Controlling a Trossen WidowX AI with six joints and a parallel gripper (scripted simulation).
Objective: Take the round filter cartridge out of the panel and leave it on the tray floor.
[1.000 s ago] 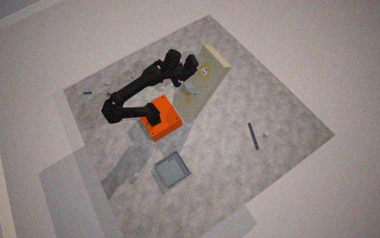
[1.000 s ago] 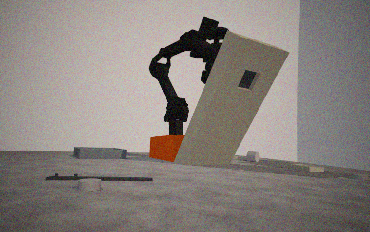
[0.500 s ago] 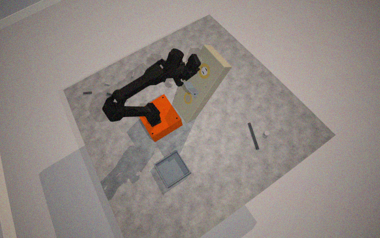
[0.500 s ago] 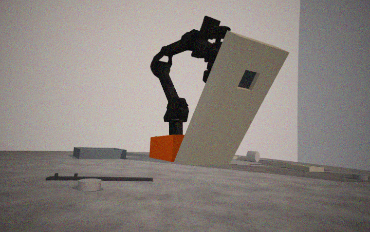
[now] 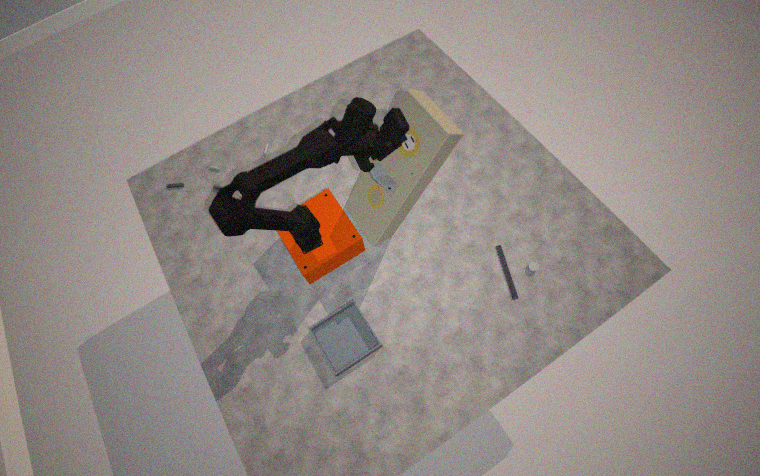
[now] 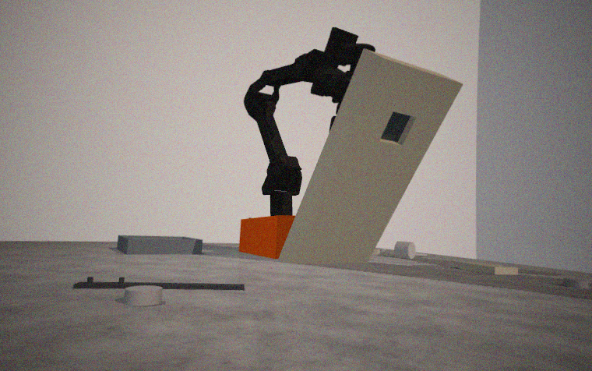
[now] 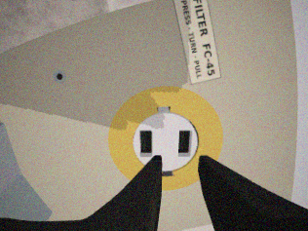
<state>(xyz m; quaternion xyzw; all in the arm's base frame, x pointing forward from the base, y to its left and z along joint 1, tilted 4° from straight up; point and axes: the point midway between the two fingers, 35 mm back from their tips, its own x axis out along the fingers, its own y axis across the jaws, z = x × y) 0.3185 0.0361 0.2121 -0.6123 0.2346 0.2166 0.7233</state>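
The white round filter cartridge is 3 cm below my gripper tip and 3 cm ahead of it.
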